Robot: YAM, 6 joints.
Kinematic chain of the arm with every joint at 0, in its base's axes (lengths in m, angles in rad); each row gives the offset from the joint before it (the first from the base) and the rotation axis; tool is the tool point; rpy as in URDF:
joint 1: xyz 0 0 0.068 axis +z
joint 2: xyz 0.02 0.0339 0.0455 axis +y
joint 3: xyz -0.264 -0.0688 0 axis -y
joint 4: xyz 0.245 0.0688 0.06 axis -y
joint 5: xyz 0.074 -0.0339 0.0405 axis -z
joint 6: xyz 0.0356 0 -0.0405 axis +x
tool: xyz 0 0 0 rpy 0 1.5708 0
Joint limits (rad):
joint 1: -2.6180..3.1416
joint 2: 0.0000..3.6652
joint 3: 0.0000..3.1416
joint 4: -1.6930..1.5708
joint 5: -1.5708..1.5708
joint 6: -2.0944..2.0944
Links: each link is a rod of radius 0.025 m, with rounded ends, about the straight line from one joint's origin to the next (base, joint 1, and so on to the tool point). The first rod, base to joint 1, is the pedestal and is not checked.
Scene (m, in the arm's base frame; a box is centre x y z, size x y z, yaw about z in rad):
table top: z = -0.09
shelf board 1: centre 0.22 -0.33 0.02 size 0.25 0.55 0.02 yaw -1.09
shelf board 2: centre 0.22 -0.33 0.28 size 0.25 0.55 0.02 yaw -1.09
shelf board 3: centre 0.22 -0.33 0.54 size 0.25 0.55 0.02 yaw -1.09
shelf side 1: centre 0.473 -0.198 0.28 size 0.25 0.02 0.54 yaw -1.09
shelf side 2: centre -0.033 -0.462 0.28 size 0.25 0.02 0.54 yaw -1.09
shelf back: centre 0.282 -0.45 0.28 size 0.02 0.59 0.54 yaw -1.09
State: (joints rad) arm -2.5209 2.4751 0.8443 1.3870 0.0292 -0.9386
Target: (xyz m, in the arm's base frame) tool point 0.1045 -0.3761 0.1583
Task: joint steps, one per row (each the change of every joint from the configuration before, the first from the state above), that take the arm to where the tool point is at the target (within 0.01 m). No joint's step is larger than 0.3 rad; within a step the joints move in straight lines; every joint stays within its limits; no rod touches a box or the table.
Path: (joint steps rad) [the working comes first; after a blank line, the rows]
Joints at the target: -1.3074 2.0879 0.8381 1.5168 -0.0835 -0.9386
Straight joint move there: touches shelf side 2.

1: 0.2102 -0.2663 -0.2111 0.0460 -0.1656 0.0000
2: 0.2102 -0.2662 -0.2110 0.0459 -0.1657 0.0000
3: 0.2102 -0.2663 -0.2111 0.0459 -0.1656 0.0000
4: 0.2102 -0.2663 -0.2111 0.0460 -0.1656 0.0000
5: 0.1243 0.2260 0.2794 -0.0180 0.1833 0.0000
6: 0.1242 0.2259 0.2793 -0.0180 0.1832 0.0000
7: 0.1242 0.2260 0.2794 -0.0180 0.1833 0.0000

